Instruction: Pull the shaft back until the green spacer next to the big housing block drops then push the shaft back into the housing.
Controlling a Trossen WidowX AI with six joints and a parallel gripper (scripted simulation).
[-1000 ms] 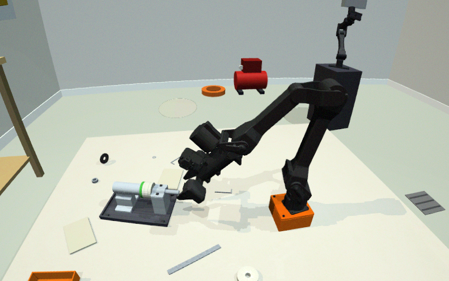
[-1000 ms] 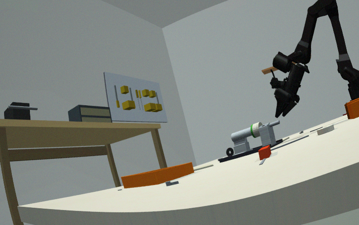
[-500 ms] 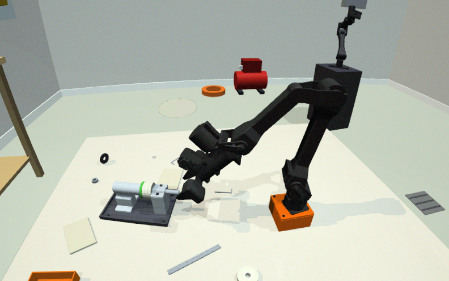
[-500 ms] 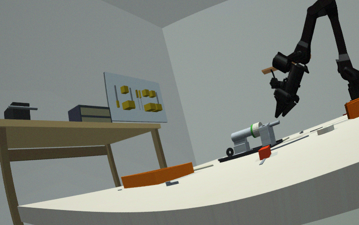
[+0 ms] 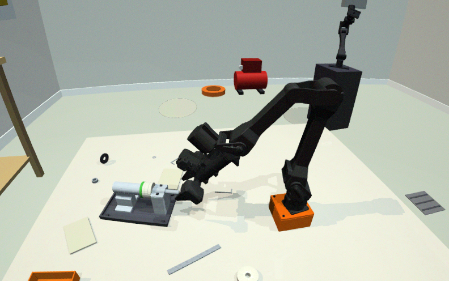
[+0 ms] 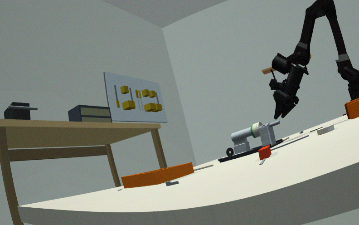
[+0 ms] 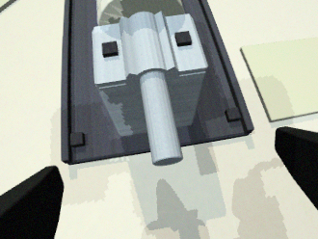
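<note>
Right now my gripper tip is 80 mm short of the pale spacer, 30 mm to the left of it and 10 mm above it. From my gripper tip the other things lie so: grey bar: 190 mm to the left, 90 mm below; then green spacer: 110 mm ahead, 40 mm to the right, 10 mm below; then shaft: 90 mm ahead, 30 mm to the right, 10 mm below.
</note>
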